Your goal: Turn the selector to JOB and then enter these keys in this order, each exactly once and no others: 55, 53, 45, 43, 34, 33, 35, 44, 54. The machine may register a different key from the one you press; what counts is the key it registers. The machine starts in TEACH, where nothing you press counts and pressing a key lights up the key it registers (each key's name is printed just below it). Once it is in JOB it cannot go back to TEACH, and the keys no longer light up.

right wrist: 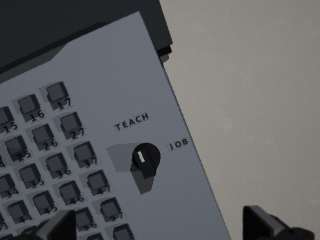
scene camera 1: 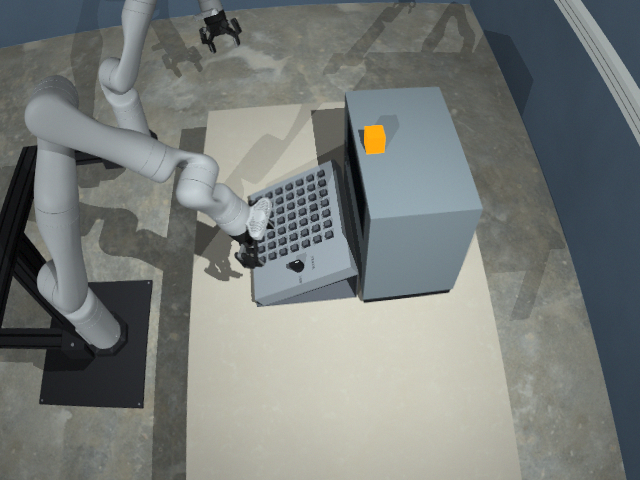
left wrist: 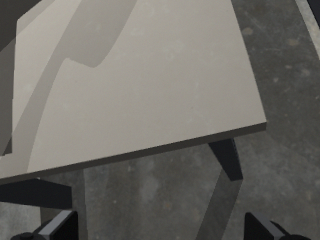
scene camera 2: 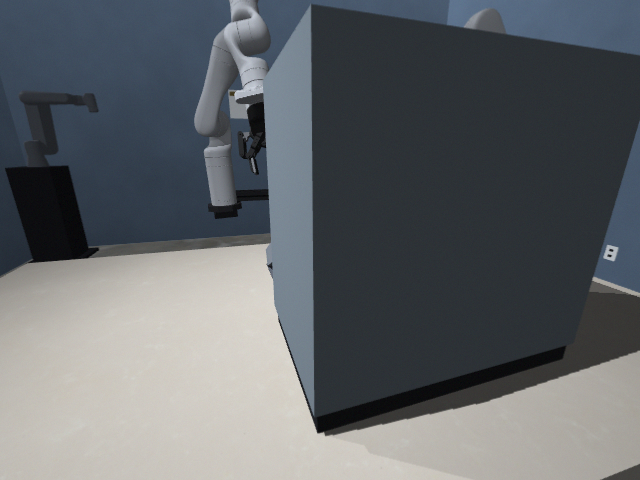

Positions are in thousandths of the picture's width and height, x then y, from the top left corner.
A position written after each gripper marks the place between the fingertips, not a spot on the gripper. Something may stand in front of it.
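Note:
The left gripper (scene camera 1: 354,103) is in the scene with the right gripper (scene camera 2: 430,355), which scene camera 1 (scene camera 1: 416,511) shows too. A large grey cabinet (scene camera 2: 687,409) is visible here, and also in scene camera 1 (scene camera 1: 648,434). There is a sloped grey key panel (scene camera 1: 521,543), visible again in the right wrist view (right wrist: 383,394), along with a black selector knob (right wrist: 461,648).

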